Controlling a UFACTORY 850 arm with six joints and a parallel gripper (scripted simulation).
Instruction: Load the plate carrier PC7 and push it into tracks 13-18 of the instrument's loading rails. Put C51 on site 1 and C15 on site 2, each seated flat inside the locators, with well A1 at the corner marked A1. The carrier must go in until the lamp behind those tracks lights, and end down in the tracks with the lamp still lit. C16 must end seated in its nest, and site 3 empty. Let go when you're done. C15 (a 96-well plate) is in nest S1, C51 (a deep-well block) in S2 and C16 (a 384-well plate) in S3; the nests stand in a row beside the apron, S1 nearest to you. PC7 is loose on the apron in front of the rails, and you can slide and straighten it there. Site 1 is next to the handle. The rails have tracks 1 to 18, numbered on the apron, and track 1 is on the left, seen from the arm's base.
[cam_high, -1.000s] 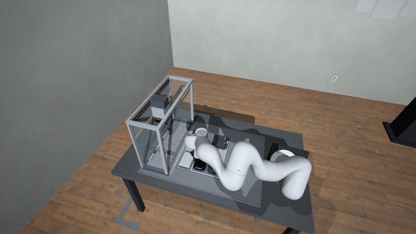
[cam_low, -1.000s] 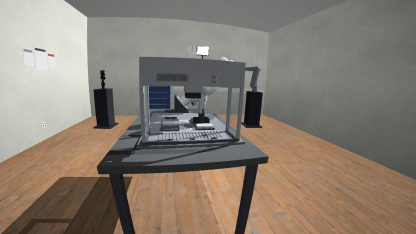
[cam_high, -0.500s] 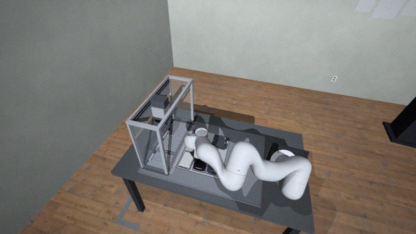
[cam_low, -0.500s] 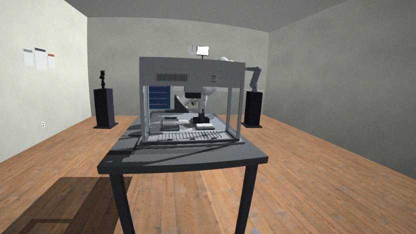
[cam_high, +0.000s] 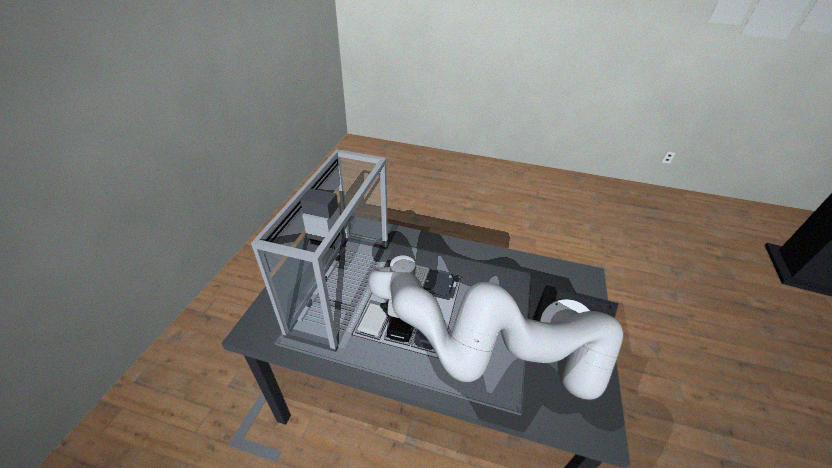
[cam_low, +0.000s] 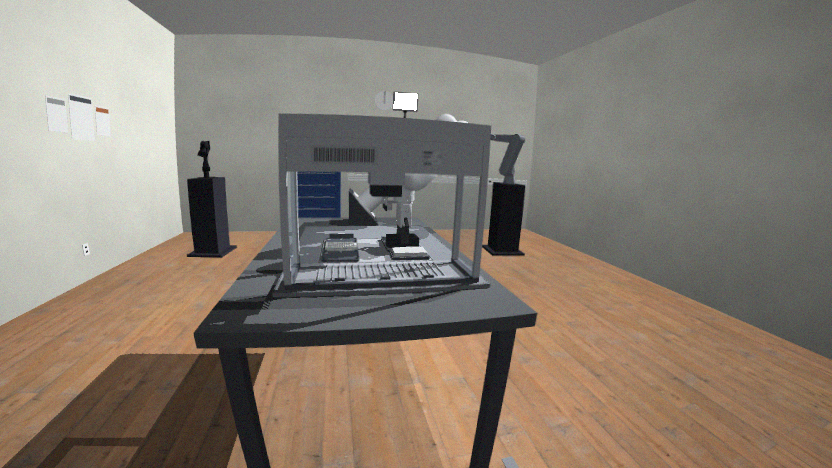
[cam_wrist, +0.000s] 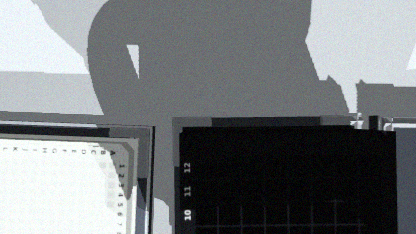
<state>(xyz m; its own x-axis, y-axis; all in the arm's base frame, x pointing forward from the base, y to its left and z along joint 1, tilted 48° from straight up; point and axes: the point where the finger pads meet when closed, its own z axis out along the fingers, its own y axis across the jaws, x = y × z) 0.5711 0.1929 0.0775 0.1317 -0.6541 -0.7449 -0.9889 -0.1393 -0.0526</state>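
The black deep-well block C51 lies 10 mm below my hand. The rest, counted from my hand: nest S1: 110 mm behind, 10 mm to the right, 40 mm below; plate carrier PC7: 40 mm ahead, 250 mm to the right, 30 mm below; nest S2: 40 mm below.
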